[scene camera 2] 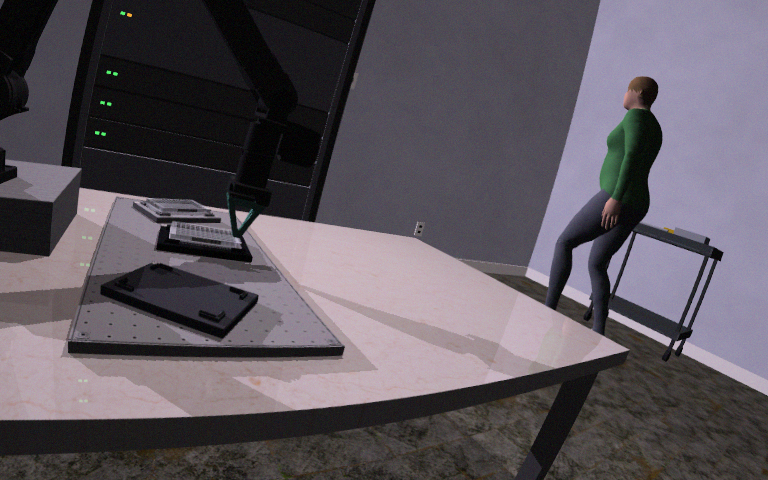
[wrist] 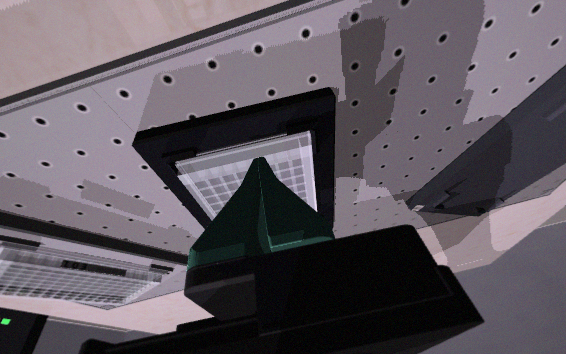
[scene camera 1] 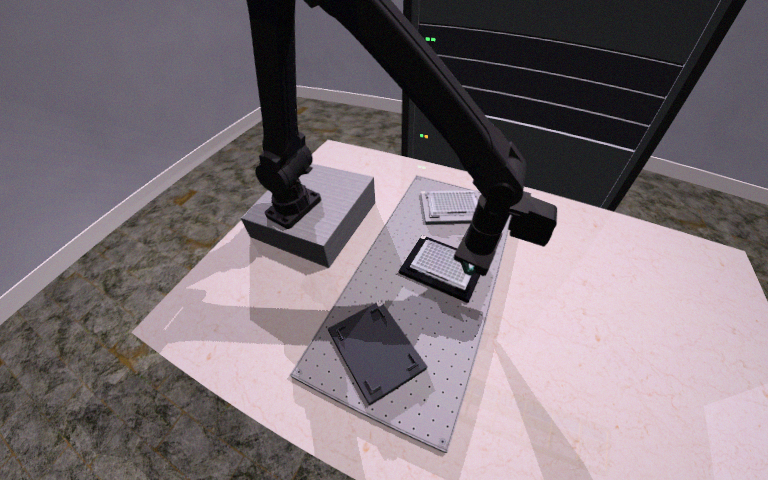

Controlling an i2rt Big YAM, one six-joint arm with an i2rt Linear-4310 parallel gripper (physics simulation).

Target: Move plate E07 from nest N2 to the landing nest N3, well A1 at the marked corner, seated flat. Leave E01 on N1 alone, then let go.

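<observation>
Plate E07 (scene camera 1: 440, 261) (scene camera 2: 198, 233) (wrist: 297, 172), clear and gridded, lies in the black nest N2 (scene camera 1: 430, 284) (scene camera 2: 203, 252) (wrist: 235, 121); whether it is fully flat is hard to tell. My gripper (scene camera 1: 468, 270) (scene camera 2: 236, 234) (wrist: 260, 164) is shut, its green fingertips together and empty, at the end of E07 away from N2's A1 tag (scene camera 1: 423, 237). Whether the tips touch the plate is unclear. The dark landing nest N3 (scene camera 1: 376, 353) (scene camera 2: 181, 300) (wrist: 470, 165) holds no plate; its white corner tag (scene camera 1: 380, 303) (wrist: 417, 208) shows. Plate E01 (scene camera 1: 450, 202) (scene camera 2: 172, 204) (wrist: 75, 282) sits on N1 (scene camera 1: 450, 221).
The nests stand on a perforated metal board (scene camera 1: 339, 390) (scene camera 2: 113, 333) (wrist: 285, 60). The arm's base stands on a grey block (scene camera 1: 339, 209) (scene camera 2: 33, 226) beside the board. A dark rack cabinet stands behind the table. A person (scene camera 2: 634, 152) and a cart (scene camera 2: 673, 243) are beyond the table.
</observation>
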